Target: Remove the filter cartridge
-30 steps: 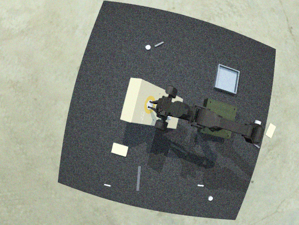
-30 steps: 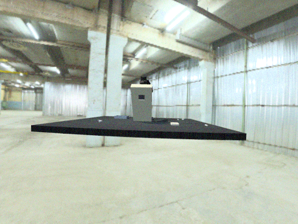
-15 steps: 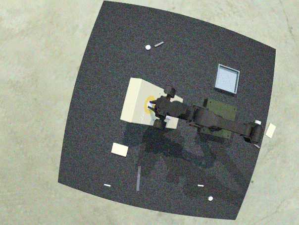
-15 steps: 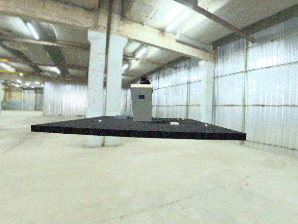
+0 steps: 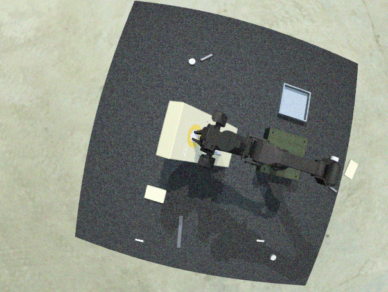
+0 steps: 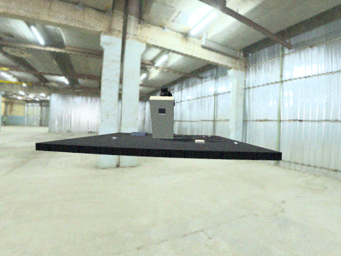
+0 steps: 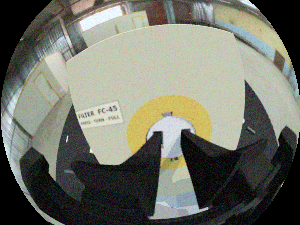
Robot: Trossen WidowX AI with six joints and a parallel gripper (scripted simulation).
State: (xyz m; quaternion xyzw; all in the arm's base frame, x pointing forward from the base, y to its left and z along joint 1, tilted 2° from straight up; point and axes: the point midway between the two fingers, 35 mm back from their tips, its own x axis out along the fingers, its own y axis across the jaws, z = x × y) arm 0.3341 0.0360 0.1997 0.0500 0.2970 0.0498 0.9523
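My gripper tip is now 1 cm short of the white round filter cartridge and 1 cm above it. The rest, counted from my gripper tip: cream service panel (4 cm behind, 1 cm to the right, 8 cm below); grey tray (40 cm behind, 34 cm to the right, 24 cm below).
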